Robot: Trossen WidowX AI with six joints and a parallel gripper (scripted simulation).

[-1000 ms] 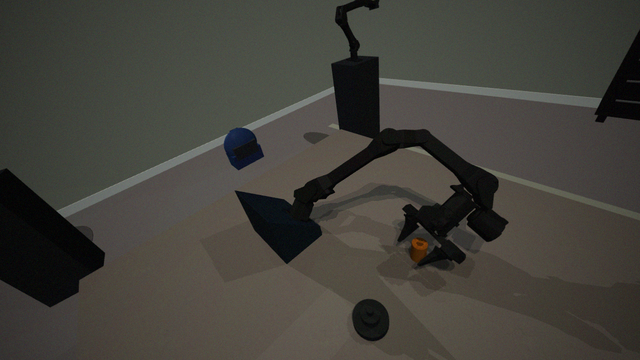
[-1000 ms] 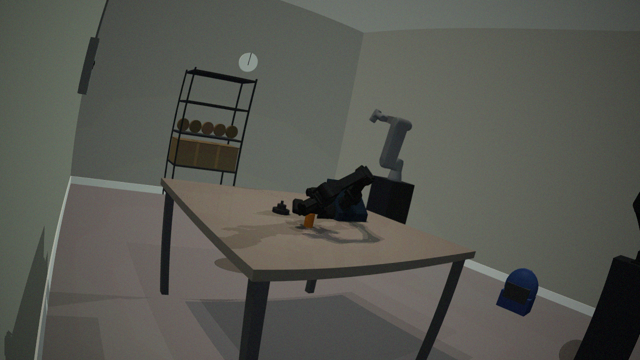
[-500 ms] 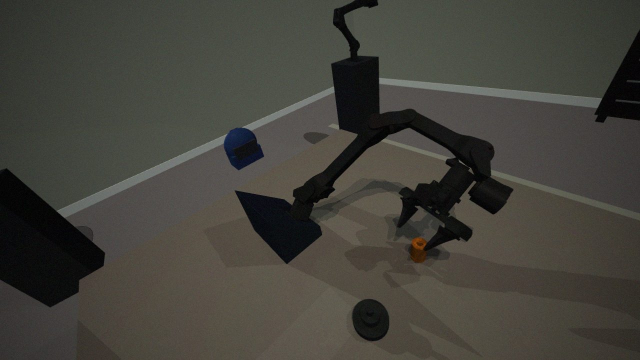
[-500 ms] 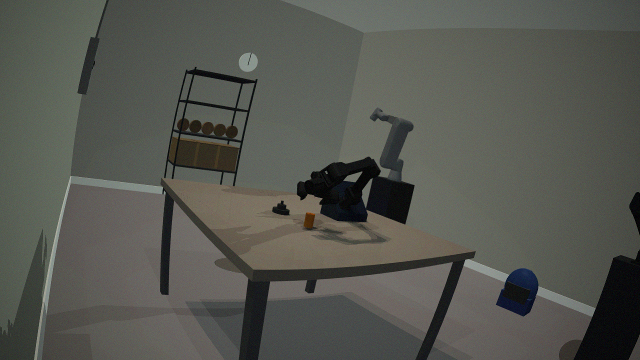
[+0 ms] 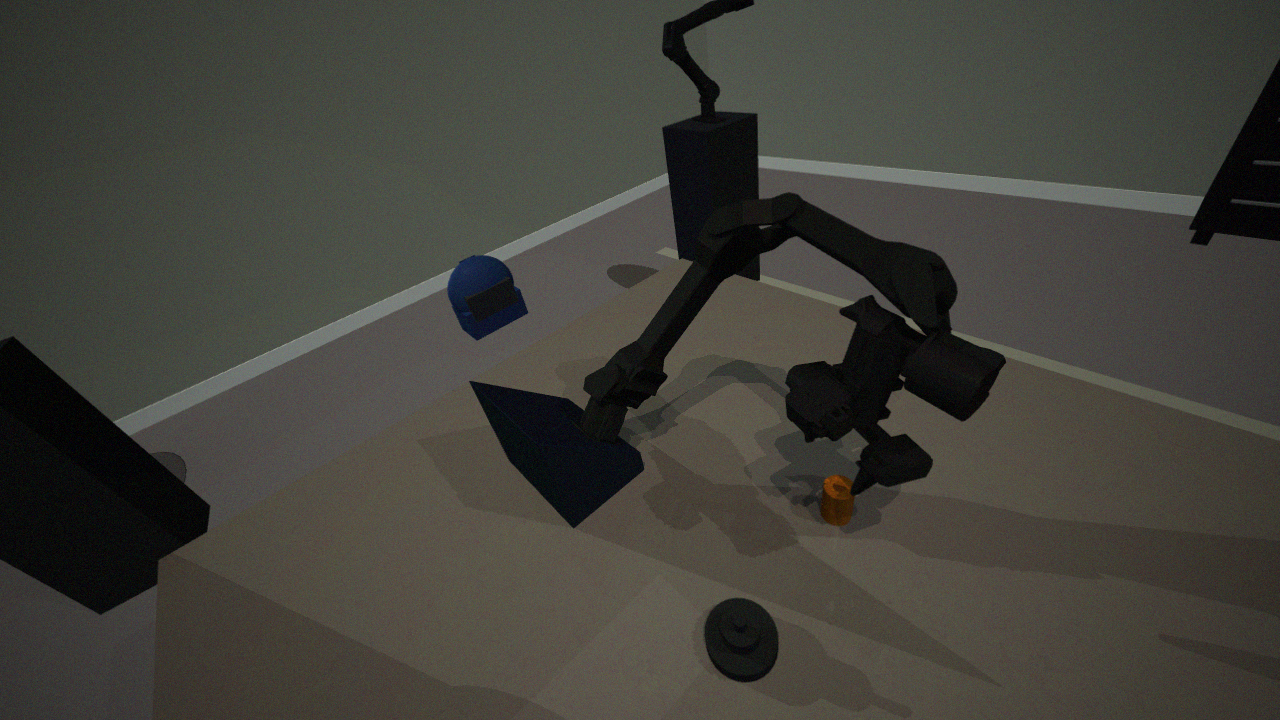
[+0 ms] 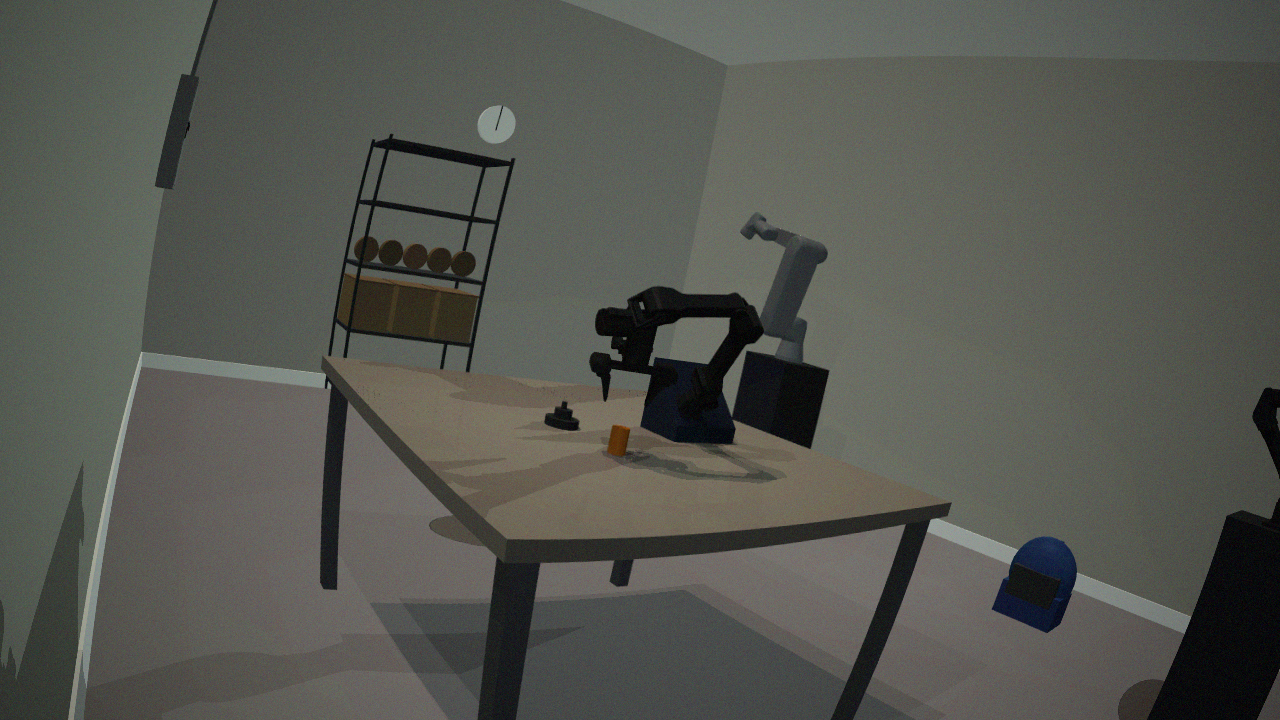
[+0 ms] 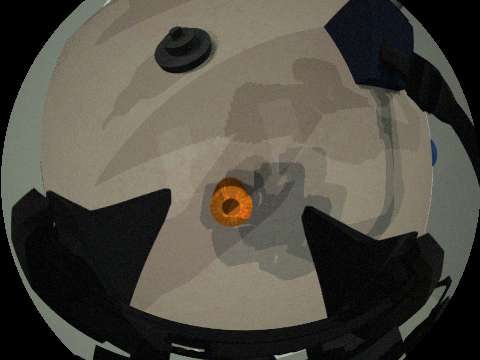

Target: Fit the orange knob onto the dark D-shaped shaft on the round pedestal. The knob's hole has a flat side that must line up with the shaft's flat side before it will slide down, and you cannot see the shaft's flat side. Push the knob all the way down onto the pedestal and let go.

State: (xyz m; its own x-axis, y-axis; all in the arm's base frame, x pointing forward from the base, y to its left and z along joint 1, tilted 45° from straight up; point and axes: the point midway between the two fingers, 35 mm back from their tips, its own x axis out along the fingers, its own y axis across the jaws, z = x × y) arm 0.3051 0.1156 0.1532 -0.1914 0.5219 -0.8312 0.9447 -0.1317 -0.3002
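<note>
The orange knob is 1 cm ahead of my gripper tip, 2 cm to the left of it and 8 cm below it. Round my gripper tip: round dark pedestal: 4 cm ahead, 21 cm to the right, 8 cm below.
</note>
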